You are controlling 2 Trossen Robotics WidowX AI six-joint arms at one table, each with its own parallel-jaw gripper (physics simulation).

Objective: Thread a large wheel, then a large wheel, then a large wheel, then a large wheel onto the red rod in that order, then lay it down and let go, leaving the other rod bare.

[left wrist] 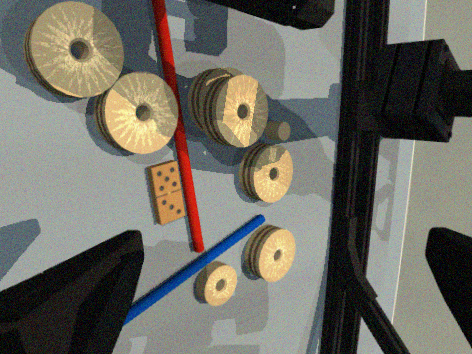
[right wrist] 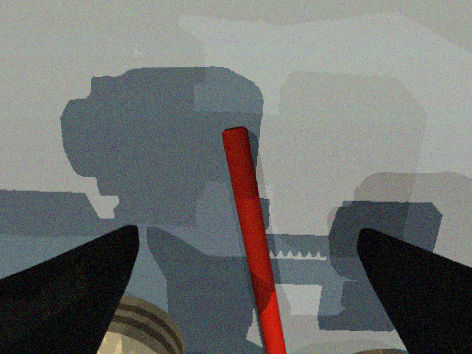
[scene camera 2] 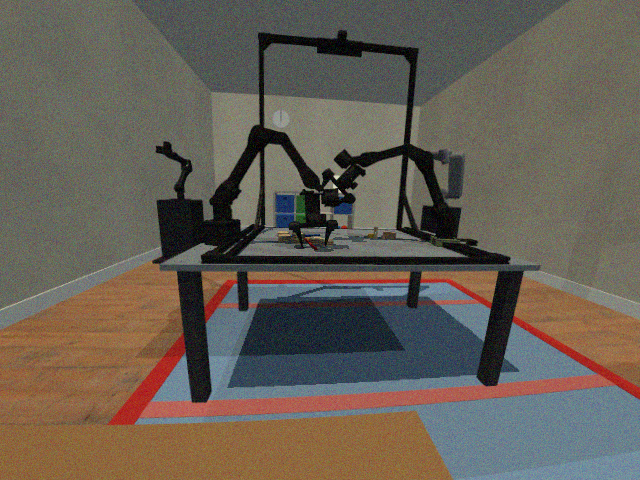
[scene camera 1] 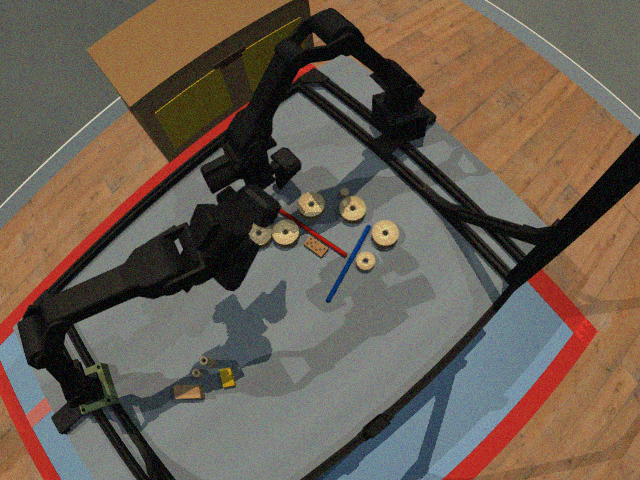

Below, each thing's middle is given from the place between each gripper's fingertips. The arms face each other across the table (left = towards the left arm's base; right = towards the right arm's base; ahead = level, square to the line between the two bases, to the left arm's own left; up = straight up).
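Scene:
From my right hand: red rod [right wrist: 236, 142], 2 cm to the right, 9 cm behind. Domino tile [left wrist: 164, 180], 1 cm to the right, 16 cm behind. Blue rod [left wrist: 147, 301], 4 cm to the right, 24 cm behind.
From my left hand: domino tile, 70 mm to the right, 30 mm behind, 180 mm below. Blue rod, 90 mm to the right, 100 mm behind, 180 mm below. Red rod, 80 mm to the right, 50 mm ahead, 180 mm below.

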